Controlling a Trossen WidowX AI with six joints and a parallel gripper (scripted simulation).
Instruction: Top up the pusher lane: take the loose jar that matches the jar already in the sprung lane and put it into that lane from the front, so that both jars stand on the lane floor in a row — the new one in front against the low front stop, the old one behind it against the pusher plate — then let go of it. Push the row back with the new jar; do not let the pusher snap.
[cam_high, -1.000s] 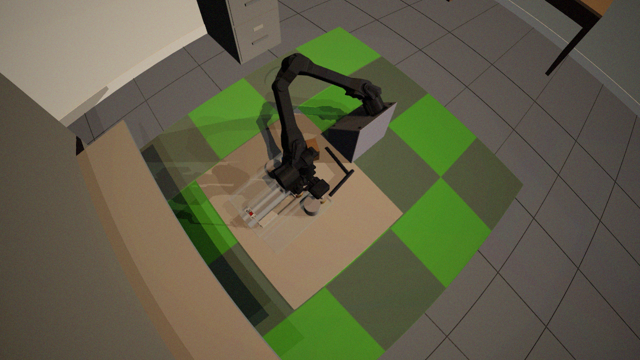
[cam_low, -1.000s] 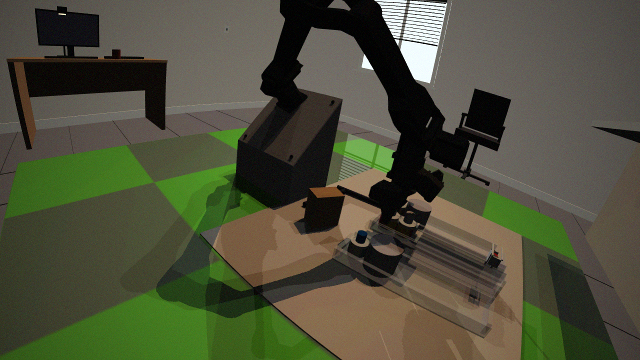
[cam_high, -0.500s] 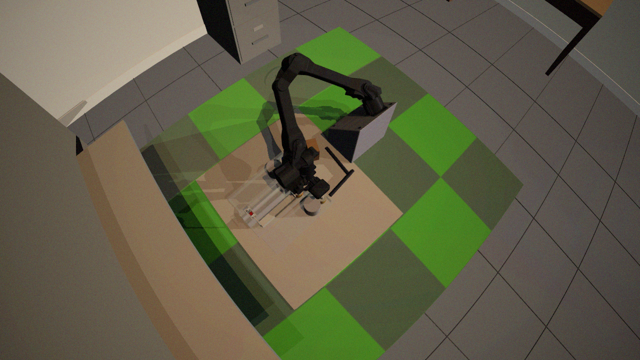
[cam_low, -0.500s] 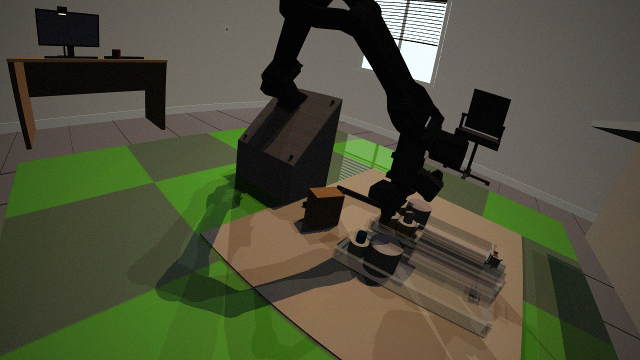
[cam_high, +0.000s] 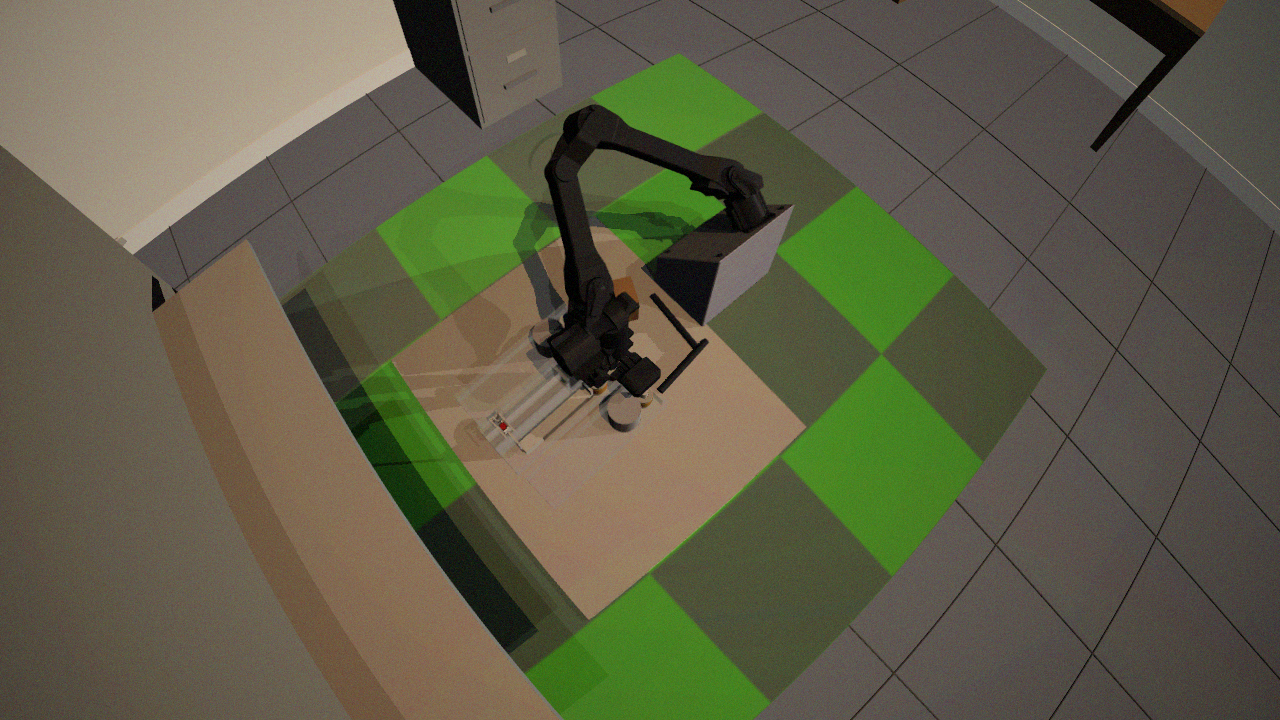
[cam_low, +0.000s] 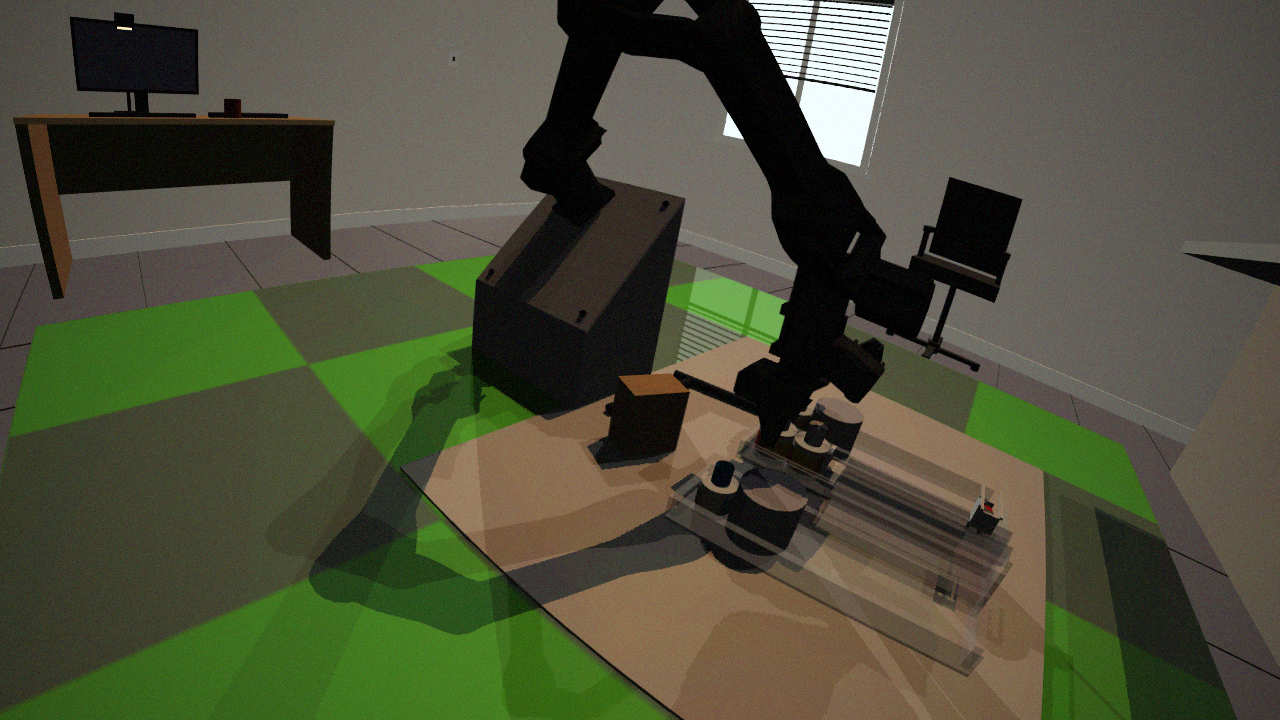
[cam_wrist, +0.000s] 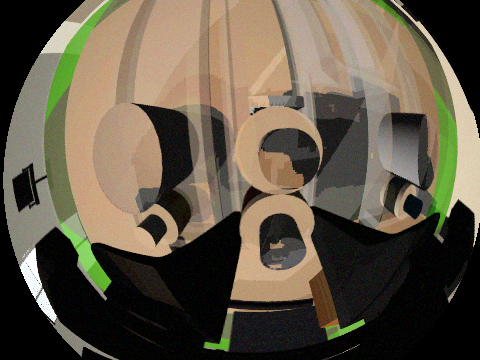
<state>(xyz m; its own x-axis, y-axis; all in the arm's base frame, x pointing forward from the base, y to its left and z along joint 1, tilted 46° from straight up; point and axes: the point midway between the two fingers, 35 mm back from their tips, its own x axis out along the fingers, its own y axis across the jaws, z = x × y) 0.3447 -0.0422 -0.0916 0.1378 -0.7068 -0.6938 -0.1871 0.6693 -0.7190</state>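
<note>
The brown box lies 90 mm behind my gripper tip, 100 mm to the right of it and 10 mm above it. Also, from my gripper tip: clear lane rack: 150 mm ahead, 10 mm below; then red mark: 230 mm ahead, 40 mm above.
</note>
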